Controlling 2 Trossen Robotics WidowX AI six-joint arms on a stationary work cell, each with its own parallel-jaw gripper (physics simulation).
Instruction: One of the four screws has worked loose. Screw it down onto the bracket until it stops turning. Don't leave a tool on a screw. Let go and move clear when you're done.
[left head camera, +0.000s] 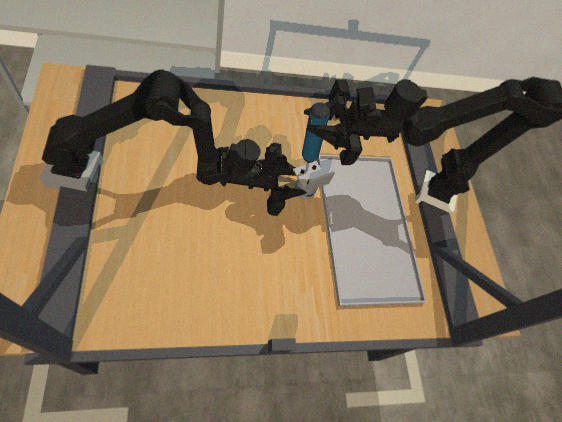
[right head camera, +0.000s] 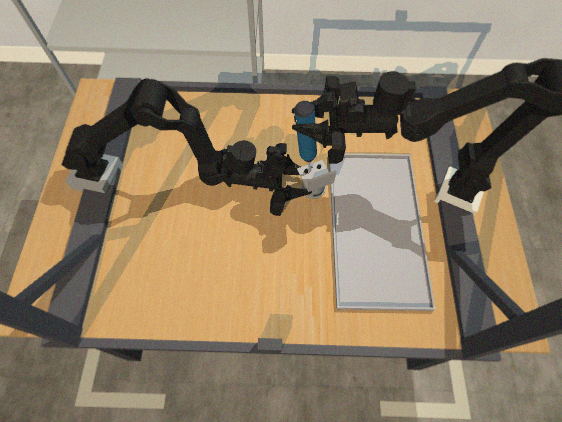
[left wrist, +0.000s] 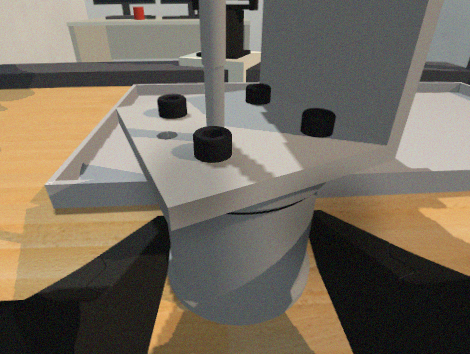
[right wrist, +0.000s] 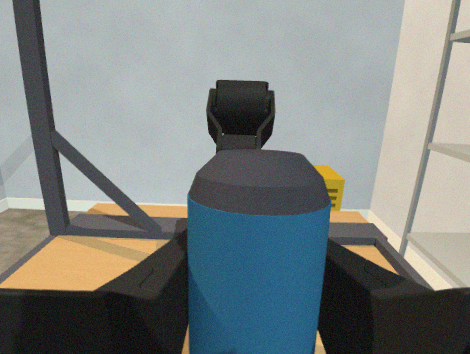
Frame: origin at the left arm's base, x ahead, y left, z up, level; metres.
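Where they show: left gripper, between the fingertips: (left head camera: 305, 183) (left wrist: 239, 223); right gripper, between the fingertips: (left head camera: 305, 119) (right head camera: 291, 118) (right wrist: 247, 237); left arm's base, origin of its link: (left head camera: 70, 164) (right head camera: 92, 169); right arm's base, origin of its link: (left head camera: 440, 190) (right head camera: 463, 188).
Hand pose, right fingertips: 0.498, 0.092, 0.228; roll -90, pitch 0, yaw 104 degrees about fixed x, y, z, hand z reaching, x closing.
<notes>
Each offset is from my right fingertips to the centre of the thing, as dx, dy, dz. "pt": to the spot under its first point.
The grey bracket {+0.066, +0.007, -0.185} (left head camera: 322, 181) (right head camera: 321, 180) (left wrist: 340, 65) sits on a round grey base {+0.066, +0.007, -0.237} (left wrist: 240, 275). My left gripper (left head camera: 301, 184) (right head camera: 304, 182) (left wrist: 239, 223) is shut on that base. In the left wrist view, black screws stand at front {pt +0.036, +0.010, -0.198} (left wrist: 213, 147), left (left wrist: 172, 107), back {pt +0.085, +0.002, -0.199} (left wrist: 258, 95) and right (left wrist: 318, 123). My right gripper (left head camera: 312, 121) (right head camera: 304, 121) (right wrist: 247, 237) is shut on the blue handle of a screwdriver {+0.035, +0.008, -0.079} (left head camera: 313, 145) (right head camera: 307, 145) (right wrist: 257, 295). Its upright grey shaft {pt +0.045, +0.011, -0.180} (left wrist: 214, 60) reaches the far rim of the front screw's head; I cannot tell whether the tip is seated.
A shallow grey tray (left head camera: 382, 302) (right head camera: 385, 306) (left wrist: 105, 195) lies right of the base in the head views. The dark frame bar {pt -0.113, -0.444, -0.268} (left head camera: 200, 351) (right head camera: 200, 346) runs along the table's front edge. A yellow box (right wrist: 334, 181) shows behind the handle in the right wrist view.
</notes>
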